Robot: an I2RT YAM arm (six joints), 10 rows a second.
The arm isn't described. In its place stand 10 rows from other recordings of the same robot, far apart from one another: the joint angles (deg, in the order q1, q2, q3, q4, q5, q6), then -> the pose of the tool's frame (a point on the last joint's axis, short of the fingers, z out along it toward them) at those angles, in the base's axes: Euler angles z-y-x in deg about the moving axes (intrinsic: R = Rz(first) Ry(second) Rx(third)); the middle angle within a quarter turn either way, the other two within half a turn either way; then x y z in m.
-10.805, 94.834, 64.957, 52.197, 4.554, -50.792 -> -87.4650 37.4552 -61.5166 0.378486 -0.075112 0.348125
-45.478, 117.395, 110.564, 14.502, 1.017, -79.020 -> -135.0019 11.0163 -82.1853 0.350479 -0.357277 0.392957
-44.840, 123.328, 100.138, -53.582, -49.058, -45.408 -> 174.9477 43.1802 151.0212 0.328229 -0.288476 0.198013
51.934, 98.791, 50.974, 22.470, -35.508, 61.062 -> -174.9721 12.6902 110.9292 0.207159 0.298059 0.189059
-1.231, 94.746, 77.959, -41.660, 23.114, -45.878 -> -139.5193 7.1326 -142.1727 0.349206 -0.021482 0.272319
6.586, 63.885, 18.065, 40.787, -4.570, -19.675 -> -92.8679 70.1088 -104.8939 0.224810 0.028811 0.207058
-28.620, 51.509, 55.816, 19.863, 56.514, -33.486 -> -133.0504 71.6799 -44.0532 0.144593 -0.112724 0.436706
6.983, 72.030, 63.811, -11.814, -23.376, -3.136 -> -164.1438 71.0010 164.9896 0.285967 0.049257 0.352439
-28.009, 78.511, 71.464, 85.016, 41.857, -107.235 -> -148.7236 34.1633 -28.3131 0.199742 -0.133151 0.500006
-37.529, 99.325, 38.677, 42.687, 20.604, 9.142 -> 111.8506 73.0235 171.3327 0.259830 -0.215381 0.156781
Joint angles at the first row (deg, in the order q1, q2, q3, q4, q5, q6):
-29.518, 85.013, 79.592, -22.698, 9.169, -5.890
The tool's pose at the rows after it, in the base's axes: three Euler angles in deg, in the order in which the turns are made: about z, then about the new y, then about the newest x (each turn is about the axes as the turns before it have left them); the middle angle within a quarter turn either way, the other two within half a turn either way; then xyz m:
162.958 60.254 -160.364 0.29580 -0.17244 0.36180
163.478 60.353 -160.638 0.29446 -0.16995 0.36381
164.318 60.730 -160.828 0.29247 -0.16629 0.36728
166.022 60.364 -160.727 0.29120 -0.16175 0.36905
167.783 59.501 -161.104 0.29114 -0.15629 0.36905
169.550 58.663 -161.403 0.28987 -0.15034 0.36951
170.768 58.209 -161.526 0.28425 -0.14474 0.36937
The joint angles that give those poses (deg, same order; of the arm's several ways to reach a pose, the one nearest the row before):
-29.320, 84.925, 79.592, -22.895, 8.885, -6.131
-29.124, 84.443, 79.592, -23.289, 8.318, -6.262
-28.818, 83.702, 79.593, -23.661, 7.618, -6.436
-28.339, 83.111, 79.592, -24.513, 6.676, -7.093
-27.639, 82.739, 79.591, -25.692, 5.475, -7.792
-26.938, 82.127, 79.481, -26.981, 4.361, -8.513
-26.589, 80.619, 78.346, -27.769, 3.551, -9.060

